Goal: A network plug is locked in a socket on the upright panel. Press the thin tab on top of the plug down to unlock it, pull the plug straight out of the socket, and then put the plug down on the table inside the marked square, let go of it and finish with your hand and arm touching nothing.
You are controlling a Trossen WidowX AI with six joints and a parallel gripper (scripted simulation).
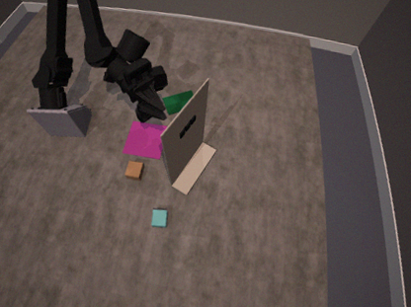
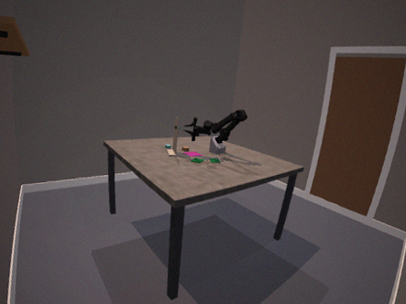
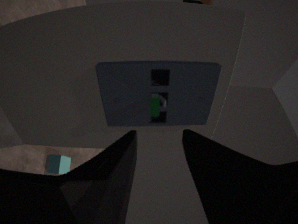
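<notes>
Now: the network plug 4 cm ahead of my gripper tip and 3 cm to the right of it. The rest, counted from my gripper tip: orange block: 20 cm below, 10 cm behind, 6 cm to the right; upright panel: 8 cm below, 6 cm ahead, 4 cm to the right; magenta marked square: 21 cm below, 8 cm behind, 5 cm to the left.
</notes>
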